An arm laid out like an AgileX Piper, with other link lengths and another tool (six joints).
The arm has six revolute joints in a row. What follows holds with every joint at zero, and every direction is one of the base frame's. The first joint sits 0.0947 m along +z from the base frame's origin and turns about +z. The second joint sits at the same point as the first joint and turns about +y. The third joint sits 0.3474 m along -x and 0.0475 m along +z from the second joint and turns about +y. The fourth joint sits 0.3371 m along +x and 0.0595 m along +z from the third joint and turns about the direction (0.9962, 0, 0.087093). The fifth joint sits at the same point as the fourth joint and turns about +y. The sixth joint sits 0.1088 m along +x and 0.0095 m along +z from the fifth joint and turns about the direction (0.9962, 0, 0.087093). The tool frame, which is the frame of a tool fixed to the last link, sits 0.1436 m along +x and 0.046 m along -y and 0.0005 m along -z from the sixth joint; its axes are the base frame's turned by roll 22.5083, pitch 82.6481 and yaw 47.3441 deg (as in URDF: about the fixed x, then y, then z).
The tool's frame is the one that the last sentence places.
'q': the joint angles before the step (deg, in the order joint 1, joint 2, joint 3, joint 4, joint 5, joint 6). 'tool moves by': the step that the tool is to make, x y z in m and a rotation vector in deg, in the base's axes. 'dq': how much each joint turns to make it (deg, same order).
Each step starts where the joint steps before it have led.
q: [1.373 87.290 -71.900 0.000 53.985 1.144]
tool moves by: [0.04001 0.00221 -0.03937 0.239 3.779 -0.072]
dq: [0.000 9.740 -5.860 0.337 -0.108 0.000]
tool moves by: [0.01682 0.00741 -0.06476 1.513 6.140 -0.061]
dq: [0.001 8.933 -2.361 1.933 -0.459 -0.561]
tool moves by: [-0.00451 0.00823 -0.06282 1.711 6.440 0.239]
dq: [-0.001 6.783 0.000 2.352 -0.325 -1.254]
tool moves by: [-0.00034 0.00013 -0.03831 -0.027 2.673 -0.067]
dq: [0.000 4.309 -0.055 0.135 -1.579 -0.113]
